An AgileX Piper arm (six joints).
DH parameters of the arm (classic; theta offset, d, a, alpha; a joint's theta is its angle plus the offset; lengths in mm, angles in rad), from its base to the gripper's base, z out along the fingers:
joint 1: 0 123 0 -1.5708
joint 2: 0.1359 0 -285 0
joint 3: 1.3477 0 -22 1.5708
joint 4: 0 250.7 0 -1.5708
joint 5: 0 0 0 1.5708
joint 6: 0 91 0 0
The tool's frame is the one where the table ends.
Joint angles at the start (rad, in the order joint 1, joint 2, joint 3, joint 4, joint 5, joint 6):
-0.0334 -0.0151 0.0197 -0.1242 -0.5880 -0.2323
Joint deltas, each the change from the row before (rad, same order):
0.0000 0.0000 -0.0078 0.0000 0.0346 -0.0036
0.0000 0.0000 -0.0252 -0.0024 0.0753 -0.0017
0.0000 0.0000 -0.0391 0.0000 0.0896 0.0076
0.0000 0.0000 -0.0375 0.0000 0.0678 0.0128
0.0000 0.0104 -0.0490 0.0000 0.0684 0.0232
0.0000 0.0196 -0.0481 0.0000 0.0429 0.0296
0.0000 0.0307 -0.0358 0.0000 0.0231 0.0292
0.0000 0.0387 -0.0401 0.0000 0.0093 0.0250
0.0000 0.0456 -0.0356 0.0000 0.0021 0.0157
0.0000 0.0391 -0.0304 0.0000 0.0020 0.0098
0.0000 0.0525 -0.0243 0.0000 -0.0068 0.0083
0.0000 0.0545 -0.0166 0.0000 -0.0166 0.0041
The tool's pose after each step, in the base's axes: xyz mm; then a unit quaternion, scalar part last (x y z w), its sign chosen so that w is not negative. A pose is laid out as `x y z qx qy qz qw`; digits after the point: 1 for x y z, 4 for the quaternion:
37.8 4.7 256.1 -0.0976 0.4386 -0.1522 0.8803
39.2 4.0 258.7 -0.0995 0.4607 -0.1547 0.8683
39.5 3.0 264.5 -0.0975 0.4833 -0.1530 0.8565
38.4 2.3 271.3 -0.0935 0.4971 -0.1491 0.8496
37.2 1.6 281.1 -0.0865 0.5111 -0.1409 0.8435
36.2 1.2 292.3 -0.0777 0.5186 -0.1296 0.8416
37.9 0.9 300.7 -0.0699 0.5273 -0.1175 0.8386
40.3 0.7 311.2 -0.0632 0.5315 -0.1071 0.8379
44.7 0.5 320.4 -0.0593 0.5370 -0.1001 0.8355
49.0 0.3 328.2 -0.0570 0.5418 -0.0957 0.8331
56.9 0.2 333.8 -0.0557 0.5509 -0.0912 0.8277
66.1 0.0 337.3 -0.0560 0.5598 -0.0879 0.8220

